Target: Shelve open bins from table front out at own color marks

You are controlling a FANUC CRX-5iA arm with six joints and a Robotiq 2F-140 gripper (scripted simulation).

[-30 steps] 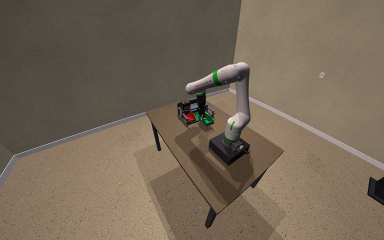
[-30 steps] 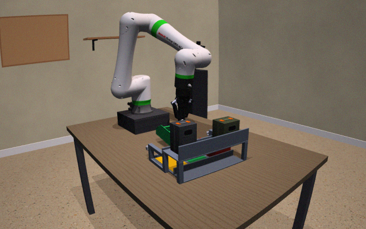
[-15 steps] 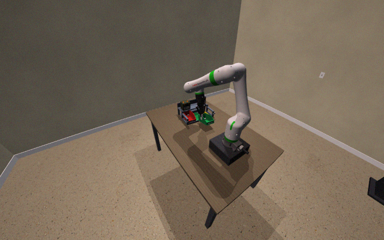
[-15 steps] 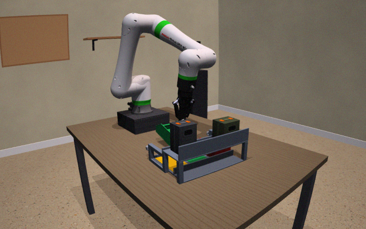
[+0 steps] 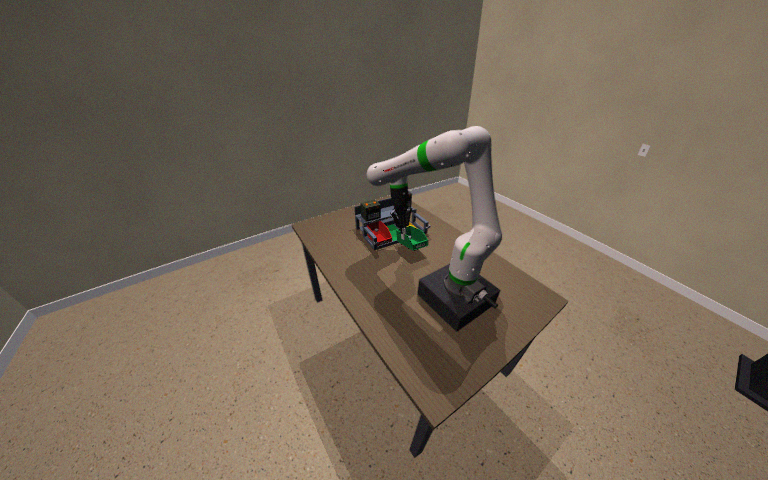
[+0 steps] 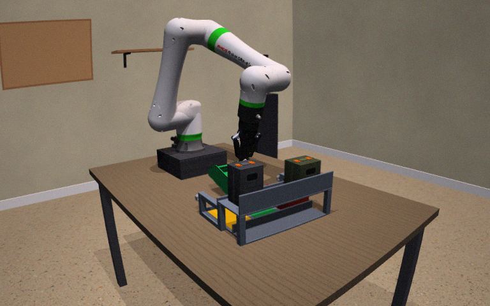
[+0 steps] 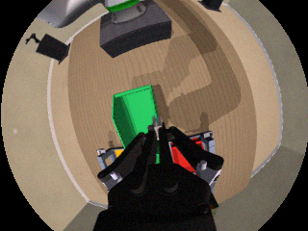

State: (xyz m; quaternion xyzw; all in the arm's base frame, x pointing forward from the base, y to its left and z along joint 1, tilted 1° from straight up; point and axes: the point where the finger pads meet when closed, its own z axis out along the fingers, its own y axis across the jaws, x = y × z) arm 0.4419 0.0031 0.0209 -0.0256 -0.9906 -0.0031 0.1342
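The green bin lies 50 mm to the right of my hand, 40 mm below it and 20 mm behind it. The rest, counted from my hand: olive box: 280 mm ahead, 50 mm to the left, 30 mm above; then black box: 260 mm ahead, 180 mm to the right, 40 mm above; then red bin: 180 mm ahead, 80 mm below, 60 mm to the left.
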